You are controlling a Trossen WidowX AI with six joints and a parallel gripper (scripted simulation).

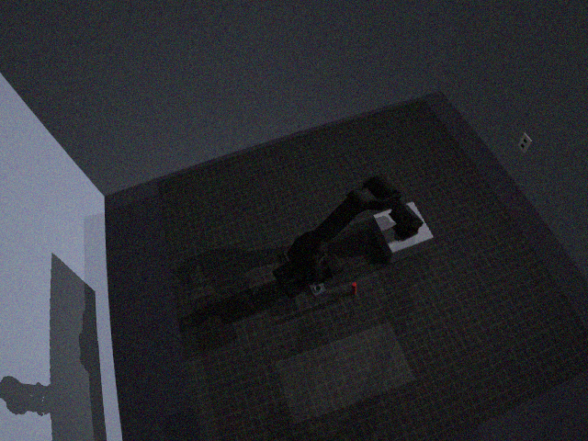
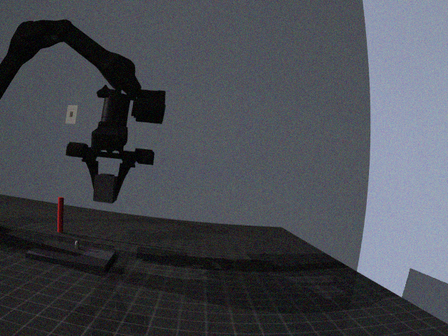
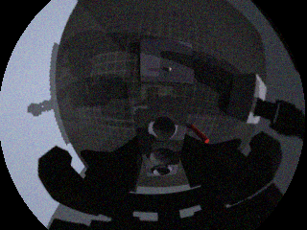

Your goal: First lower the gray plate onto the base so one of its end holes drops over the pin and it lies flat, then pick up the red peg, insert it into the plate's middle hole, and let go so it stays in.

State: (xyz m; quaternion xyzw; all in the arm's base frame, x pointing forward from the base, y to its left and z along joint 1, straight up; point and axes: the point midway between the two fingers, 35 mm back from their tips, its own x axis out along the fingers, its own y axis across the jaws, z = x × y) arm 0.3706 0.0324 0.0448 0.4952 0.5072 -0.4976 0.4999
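Now: the red peg 12 cm behind my gripper tip, 6 cm below it and 5 cm to the left of it. Also, from my gripper tip: gray plate: 3 cm above.
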